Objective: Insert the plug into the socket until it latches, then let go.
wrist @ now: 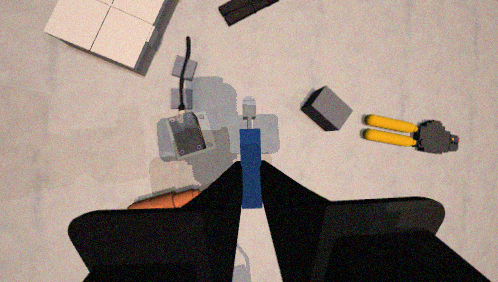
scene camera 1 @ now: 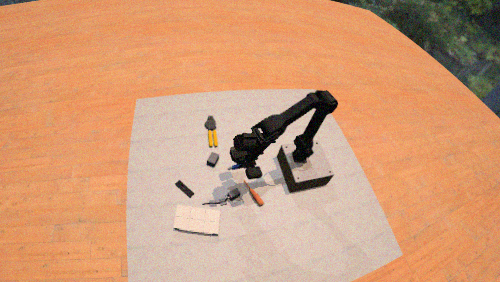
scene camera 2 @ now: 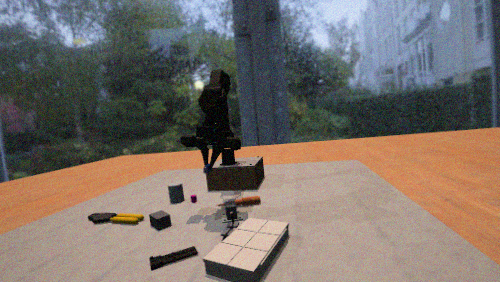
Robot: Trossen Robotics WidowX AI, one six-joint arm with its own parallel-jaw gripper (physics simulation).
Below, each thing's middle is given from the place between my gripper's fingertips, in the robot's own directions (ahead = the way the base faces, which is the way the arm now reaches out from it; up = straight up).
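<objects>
Positions counted from my hand: dark cube (wrist: 324, 107), 120 mm to the right, 100 mm ahead, 130 mm below; blue plug (wrist: 250, 139), 10 mm ahead; socket (wrist: 191, 133), 70 mm to the left, 10 mm ahead, 130 mm below; orange-handled screwdriver (wrist: 171, 199), 50 mm to the left, 90 mm behind, 140 mm below.
</objects>
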